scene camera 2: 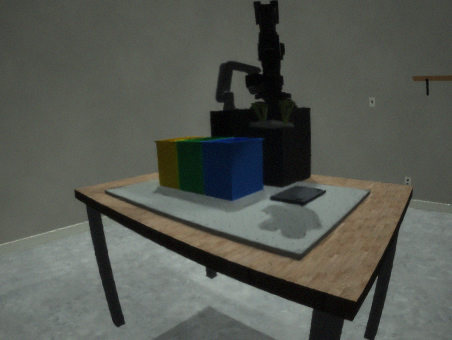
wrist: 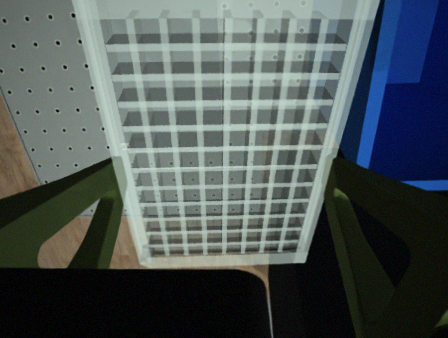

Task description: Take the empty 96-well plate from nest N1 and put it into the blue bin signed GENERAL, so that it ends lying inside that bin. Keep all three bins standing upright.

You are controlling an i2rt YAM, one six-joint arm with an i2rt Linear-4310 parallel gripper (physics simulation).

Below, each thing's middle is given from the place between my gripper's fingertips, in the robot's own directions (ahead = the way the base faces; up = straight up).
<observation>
I see my gripper 1 cm short of the clear 96-well plate (wrist: 222,129). The rest, counted from my hand: green bin (scene camera 2: 190,156) 6 cm ahead, 26 cm to the right, 14 cm below; then blue bin (scene camera 2: 233,167) 5 cm ahead, 13 cm to the right, 14 cm below; then yellow bin (scene camera 2: 167,155) 6 cm ahead, 40 cm to the right, 14 cm below.
</observation>
